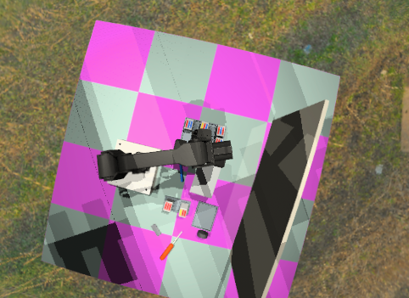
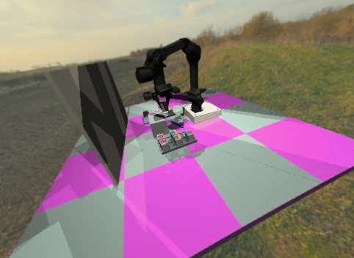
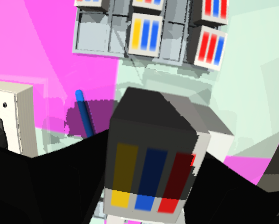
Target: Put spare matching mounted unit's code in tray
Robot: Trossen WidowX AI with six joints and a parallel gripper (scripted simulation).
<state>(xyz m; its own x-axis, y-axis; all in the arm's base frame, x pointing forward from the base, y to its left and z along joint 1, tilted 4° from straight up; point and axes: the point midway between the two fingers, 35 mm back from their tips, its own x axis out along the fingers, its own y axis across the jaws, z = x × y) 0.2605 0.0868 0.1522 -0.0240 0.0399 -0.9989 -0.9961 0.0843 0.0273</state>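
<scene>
The dark tray is 6 cm ahead of my gripper tip, 31 cm to the right of it and 18 cm below it. From my gripper tip the other things lie so: mounted unit (4 cm ahead, 10 cm to the right, 13 cm below); then grey spare block (2 cm above); then rack (1 cm behind, 9 cm to the left, 18 cm below).
</scene>
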